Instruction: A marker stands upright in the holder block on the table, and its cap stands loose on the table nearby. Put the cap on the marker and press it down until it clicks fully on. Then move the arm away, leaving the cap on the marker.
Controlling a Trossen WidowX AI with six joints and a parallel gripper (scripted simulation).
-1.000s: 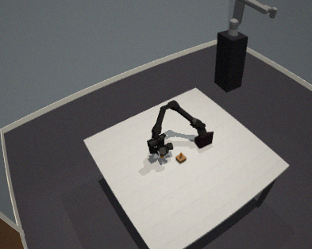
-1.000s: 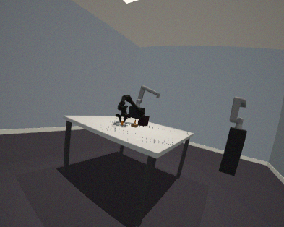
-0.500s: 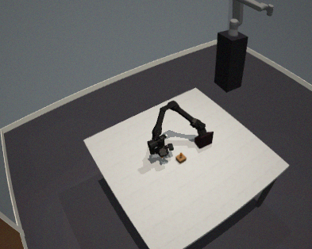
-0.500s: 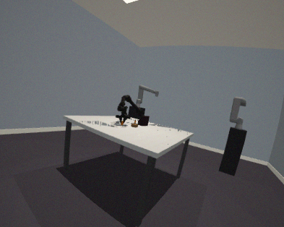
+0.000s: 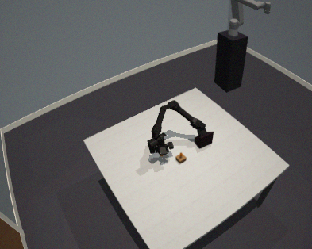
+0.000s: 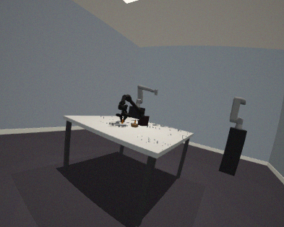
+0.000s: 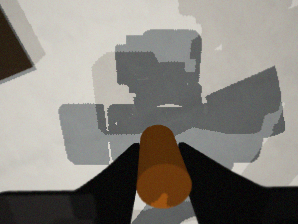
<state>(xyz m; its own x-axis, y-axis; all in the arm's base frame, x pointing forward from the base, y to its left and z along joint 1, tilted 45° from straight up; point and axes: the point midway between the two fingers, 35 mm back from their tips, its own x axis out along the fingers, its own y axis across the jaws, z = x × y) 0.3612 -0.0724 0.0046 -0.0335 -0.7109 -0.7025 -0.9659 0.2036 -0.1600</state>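
My gripper tip is 11 cm past the holder block, 11 cm to the right of it and 2 cm above it. Round my gripper tip: orange cap 1 cm above.
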